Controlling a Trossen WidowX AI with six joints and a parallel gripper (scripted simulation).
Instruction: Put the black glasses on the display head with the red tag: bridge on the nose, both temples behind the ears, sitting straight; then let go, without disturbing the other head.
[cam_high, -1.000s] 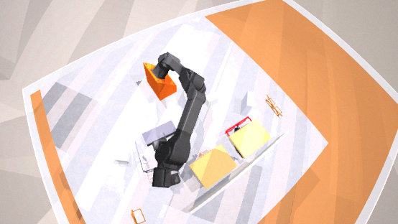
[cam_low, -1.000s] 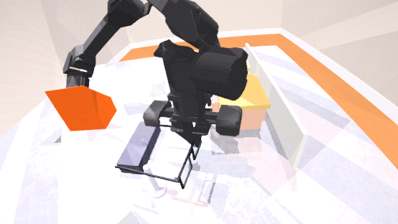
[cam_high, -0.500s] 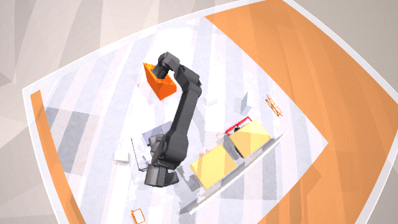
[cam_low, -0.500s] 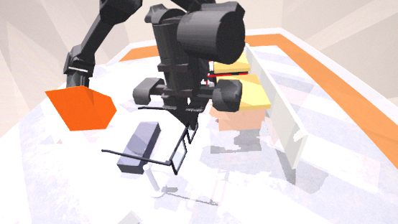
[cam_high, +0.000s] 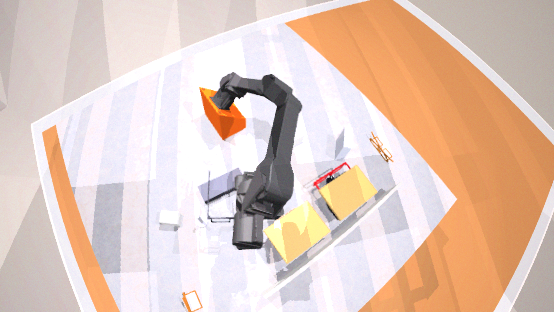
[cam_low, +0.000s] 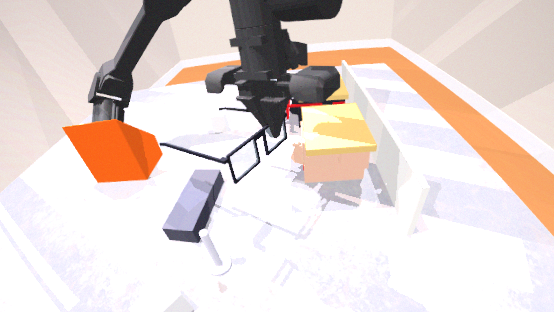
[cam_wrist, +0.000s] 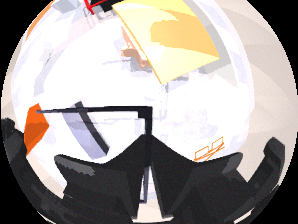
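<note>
My gripper tip is 170 mm past the dark grey box, 140 mm above it and 20 mm to the right of it. Also, from my gripper tip: display head 330 mm to the left, 100 mm below, 100 mm ahead; pale see-through panel 220 mm ahead, 210 mm to the left, 100 mm below; white post 130 mm below, 110 mm to the right, 110 mm behind.
</note>
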